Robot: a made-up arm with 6 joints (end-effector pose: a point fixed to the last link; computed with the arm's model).
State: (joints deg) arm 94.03 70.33 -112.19 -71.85 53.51 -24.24
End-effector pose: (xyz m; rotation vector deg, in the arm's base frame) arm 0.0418 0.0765 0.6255 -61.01 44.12 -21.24
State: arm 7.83 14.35 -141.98 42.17 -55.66 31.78
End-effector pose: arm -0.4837 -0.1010 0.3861 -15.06 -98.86 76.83
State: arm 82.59 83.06 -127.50 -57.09 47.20 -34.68
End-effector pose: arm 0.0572 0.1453 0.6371 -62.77 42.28 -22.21
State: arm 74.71 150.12 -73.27 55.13 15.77 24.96
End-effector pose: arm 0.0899 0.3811 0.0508 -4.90 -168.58 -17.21
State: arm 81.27 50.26 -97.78 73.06 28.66 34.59
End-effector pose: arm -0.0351 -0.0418 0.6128 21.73 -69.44 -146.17
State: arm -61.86 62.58 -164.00 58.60 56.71 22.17
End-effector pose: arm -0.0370 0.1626 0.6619 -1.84 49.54 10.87
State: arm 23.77 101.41 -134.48 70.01 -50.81 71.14
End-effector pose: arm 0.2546 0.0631 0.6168 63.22 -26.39 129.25
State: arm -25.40 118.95 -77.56 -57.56 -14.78 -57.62
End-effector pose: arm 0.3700 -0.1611 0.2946 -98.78 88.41 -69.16
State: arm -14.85 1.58 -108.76 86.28 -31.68 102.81
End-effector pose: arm -0.4288 0.0803 0.3986 45.47 39.38 -169.04
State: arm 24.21 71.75 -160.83 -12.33 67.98 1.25
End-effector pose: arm -0.0267 -0.0254 0.6727 -5.18 63.93 12.25
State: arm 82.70 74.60 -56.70 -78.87 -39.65 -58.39
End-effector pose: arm -0.0160 0.1780 0.4506 -74.72 -55.49 -7.81
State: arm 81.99 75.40 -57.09 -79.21 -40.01 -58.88
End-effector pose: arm -0.0136 0.1824 0.4495 -74.99 -55.87 -8.37
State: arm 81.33 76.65 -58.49 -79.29 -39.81 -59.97
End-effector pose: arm -0.0102 0.1900 0.4508 -74.82 -56.16 -9.98
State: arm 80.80 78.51 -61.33 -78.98 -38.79 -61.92
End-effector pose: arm -0.0056 0.2019 0.4553 -73.99 -56.33 -13.09
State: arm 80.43 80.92 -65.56 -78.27 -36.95 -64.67
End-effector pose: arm -0.0001 0.2175 0.4629 -72.55 -56.30 -17.60
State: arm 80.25 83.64 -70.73 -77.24 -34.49 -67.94
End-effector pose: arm 0.0059 0.2351 0.4723 -70.72 -56.00 -22.97
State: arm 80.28 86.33 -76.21 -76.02 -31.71 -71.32
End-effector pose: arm 0.0113 0.2520 0.4824 -68.75 -55.39 -28.49
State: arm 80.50 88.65 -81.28 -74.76 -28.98 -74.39
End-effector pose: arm 0.0154 0.2662 0.4920 -66.93 -54.55 -33.41
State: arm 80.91 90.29 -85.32 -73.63 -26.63 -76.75
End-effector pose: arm 0.0173 0.2758 0.5002 -65.43 -53.61 -37.11
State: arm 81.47 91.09 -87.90 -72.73 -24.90 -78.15
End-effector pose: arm 0.0170 0.2803 0.5065 -64.38 -52.71 -39.25
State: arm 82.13 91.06 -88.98 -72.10 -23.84 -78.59
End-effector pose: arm 0.0148 0.2800 0.5109 -63.74 -51.97 -39.87
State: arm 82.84 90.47 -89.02 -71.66 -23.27 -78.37
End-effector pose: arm 0.0115 0.2765 0.5139 -63.38 -51.36 -39.48
